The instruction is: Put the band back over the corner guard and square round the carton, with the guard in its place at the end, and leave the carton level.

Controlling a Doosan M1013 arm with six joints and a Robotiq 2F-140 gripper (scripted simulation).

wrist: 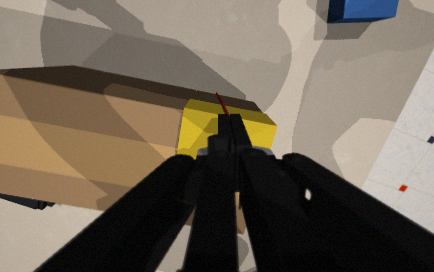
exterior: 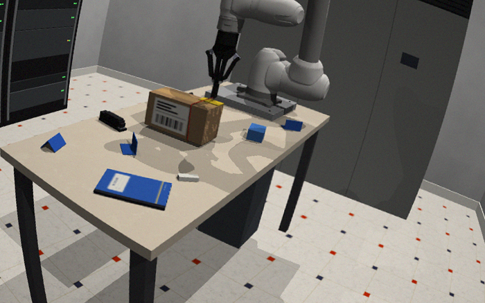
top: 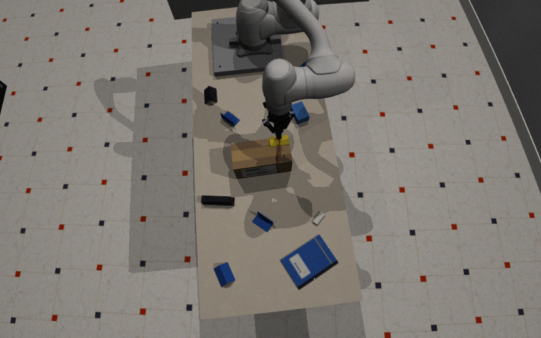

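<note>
The yellow corner guard is 6 cm below my hand. Also, from my hand: black bar 21 cm ahead, 29 cm to the right, 17 cm below; then blue block 18 cm behind, 12 cm to the left, 17 cm below; then brown carton 6 cm ahead, 8 cm to the right, 11 cm below.
</note>
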